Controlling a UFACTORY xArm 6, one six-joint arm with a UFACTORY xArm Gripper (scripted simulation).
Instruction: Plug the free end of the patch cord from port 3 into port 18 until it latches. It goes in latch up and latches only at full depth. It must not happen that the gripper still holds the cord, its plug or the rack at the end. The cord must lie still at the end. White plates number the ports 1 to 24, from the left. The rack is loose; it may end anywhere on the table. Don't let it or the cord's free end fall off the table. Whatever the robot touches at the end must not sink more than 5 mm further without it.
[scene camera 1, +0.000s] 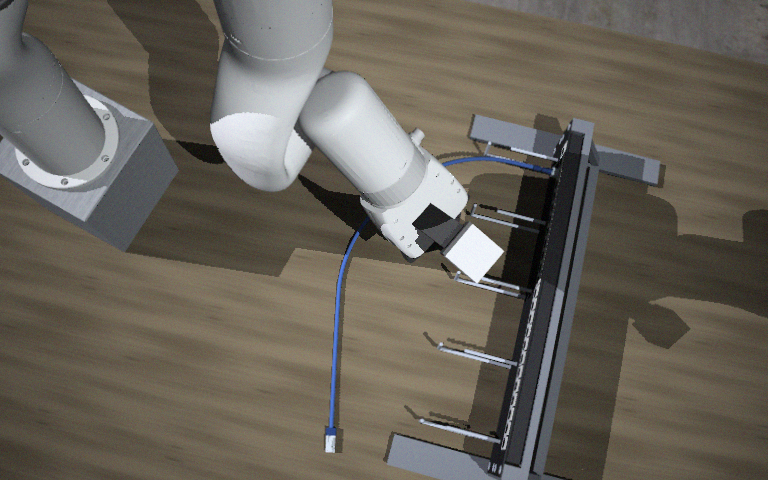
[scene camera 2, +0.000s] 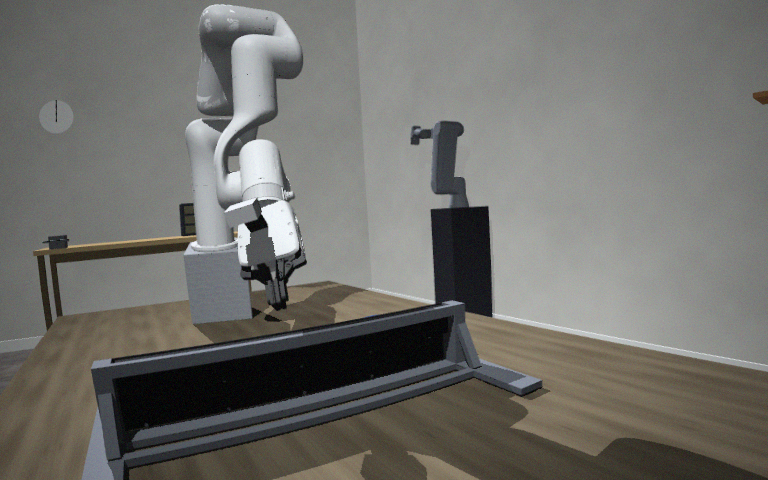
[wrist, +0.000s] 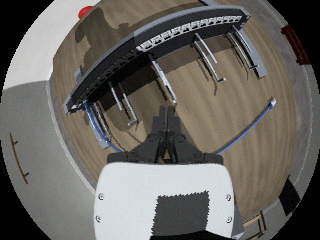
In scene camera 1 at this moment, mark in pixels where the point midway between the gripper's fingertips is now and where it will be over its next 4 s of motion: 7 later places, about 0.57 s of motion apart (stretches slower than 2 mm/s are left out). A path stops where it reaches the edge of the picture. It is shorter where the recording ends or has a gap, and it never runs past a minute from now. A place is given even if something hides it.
The gripper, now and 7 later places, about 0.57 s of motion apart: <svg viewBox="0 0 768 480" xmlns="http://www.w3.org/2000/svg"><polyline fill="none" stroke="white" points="457,251 466,157 469,122 520,156 538,167 530,161 482,129 461,121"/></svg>
